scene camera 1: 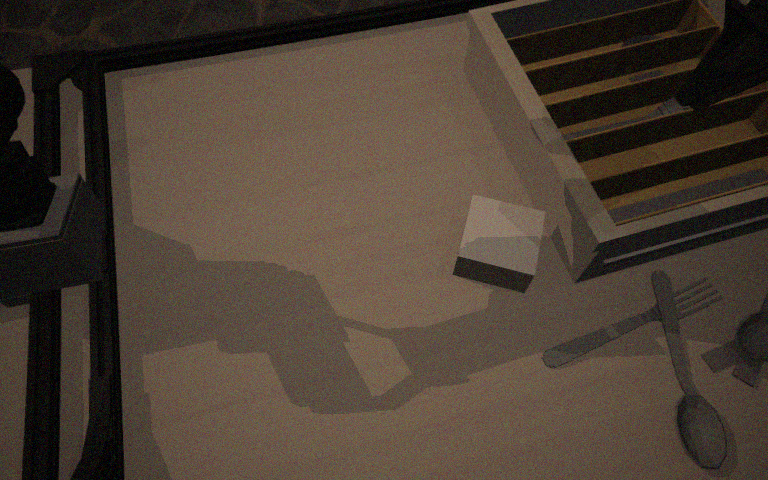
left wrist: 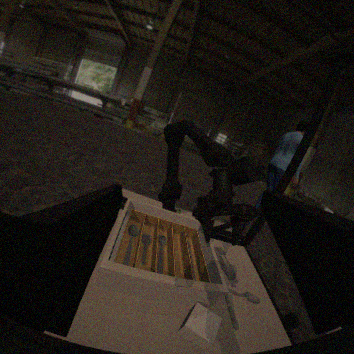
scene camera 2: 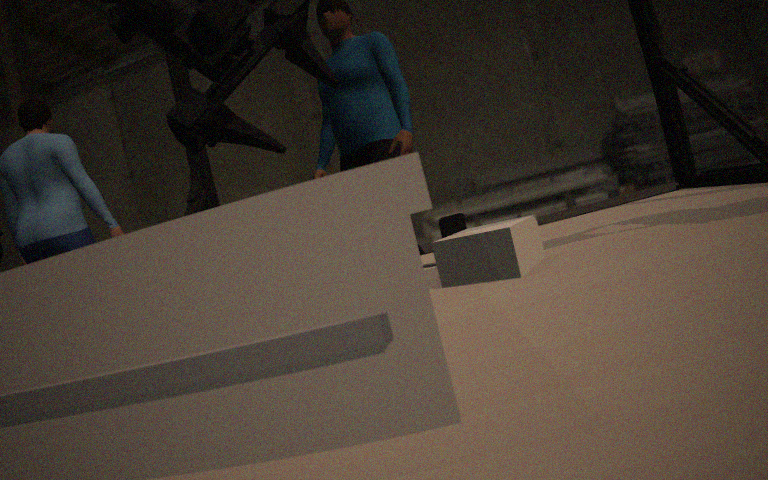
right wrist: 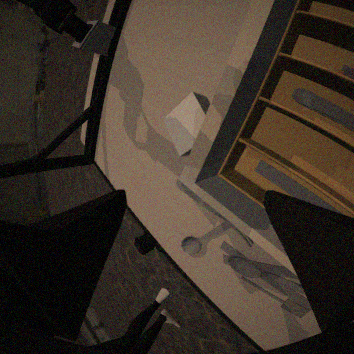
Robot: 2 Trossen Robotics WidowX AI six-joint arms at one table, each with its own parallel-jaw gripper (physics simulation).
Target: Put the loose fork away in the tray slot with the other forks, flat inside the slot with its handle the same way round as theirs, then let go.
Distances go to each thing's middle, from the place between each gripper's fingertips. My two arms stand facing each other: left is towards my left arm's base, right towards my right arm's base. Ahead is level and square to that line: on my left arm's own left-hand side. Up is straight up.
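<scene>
White box (scene camera 1: 500, 243): 170 mm below my right hand, 140 mm to the left of it, 10 mm behind it. Cutlery tray (scene camera 1: 579, 71): 160 mm below my right hand, 110 mm ahead of it, 90 mm to the right of it.
My left gripper: 380 mm above the white box, 210 mm past it, 110 mm to the left of it. Cutlery tray: 370 mm below my left hand, 340 mm to the right of it, 90 mm behind it.
</scene>
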